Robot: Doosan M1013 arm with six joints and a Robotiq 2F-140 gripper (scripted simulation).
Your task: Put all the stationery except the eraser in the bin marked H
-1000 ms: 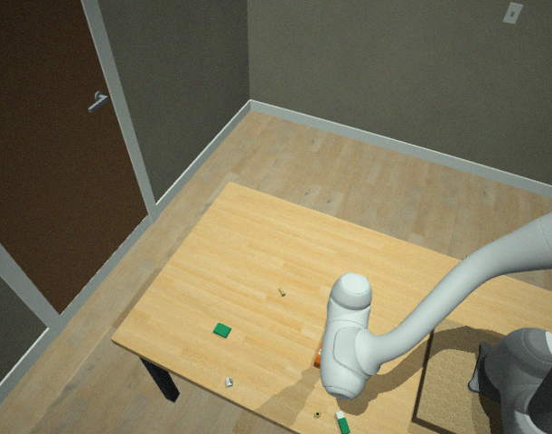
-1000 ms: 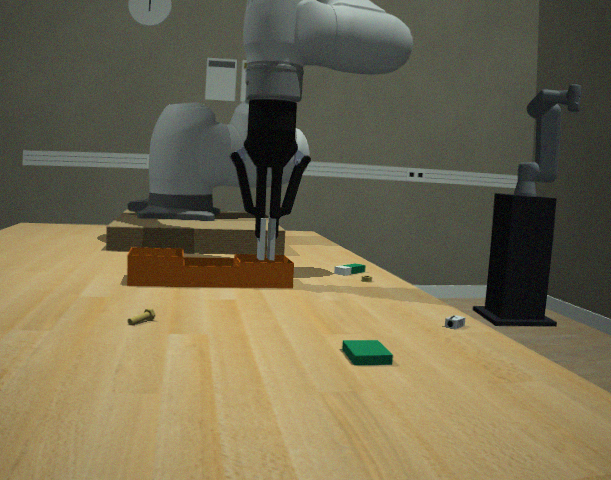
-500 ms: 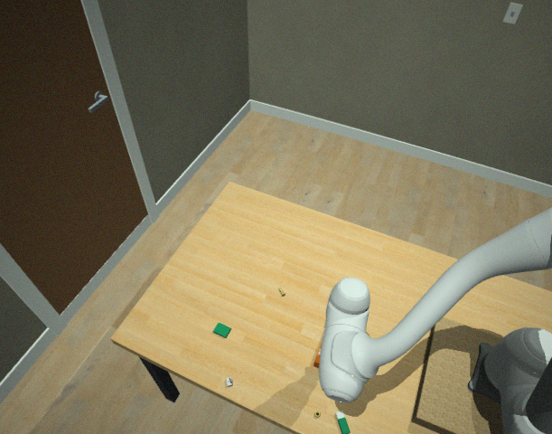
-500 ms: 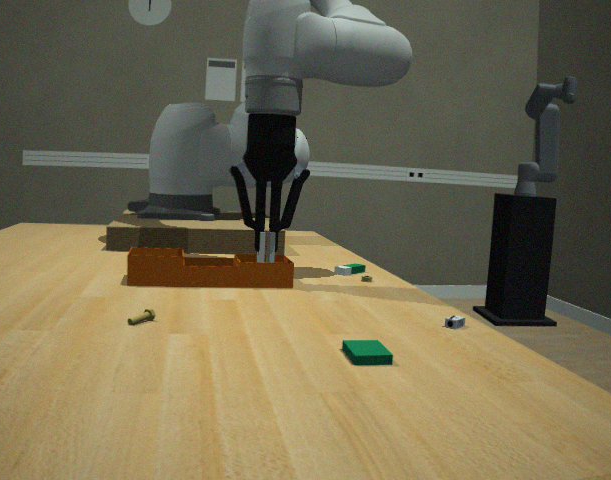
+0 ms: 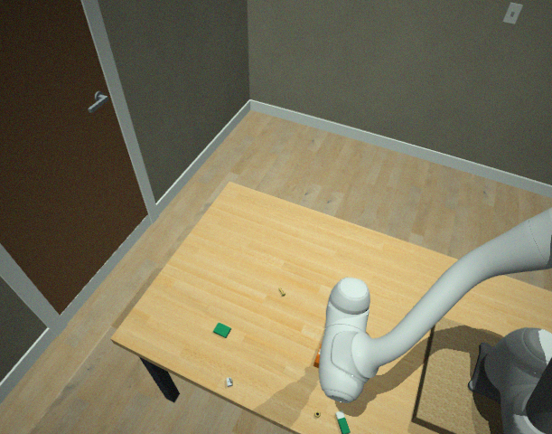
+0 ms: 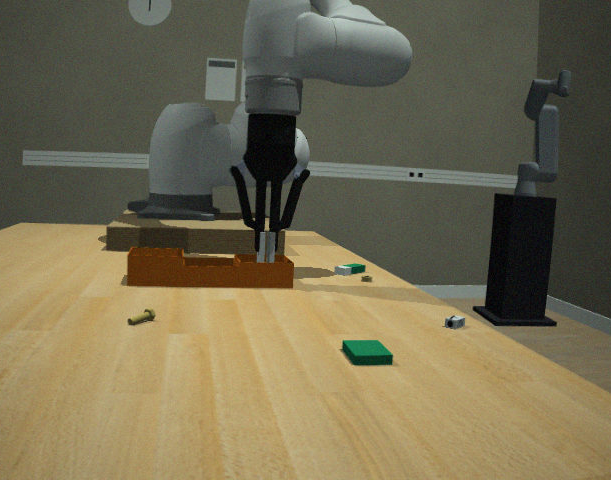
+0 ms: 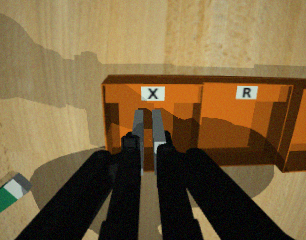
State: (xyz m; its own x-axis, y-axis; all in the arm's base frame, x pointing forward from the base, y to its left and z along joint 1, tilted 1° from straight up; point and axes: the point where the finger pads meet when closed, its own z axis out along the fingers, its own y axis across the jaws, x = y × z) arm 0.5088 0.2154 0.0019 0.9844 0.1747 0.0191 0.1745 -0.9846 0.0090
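The green flat pad is 370 mm ahead of my hand, 110 mm to the left of it and 40 mm below it. Also, from my hand: white eraser 120 mm behind, 150 mm to the left, 40 mm below; orange three-compartment bin 20 mm ahead, 90 mm to the right, 30 mm below; small nut 50 mm behind, 170 mm to the left, 50 mm below.
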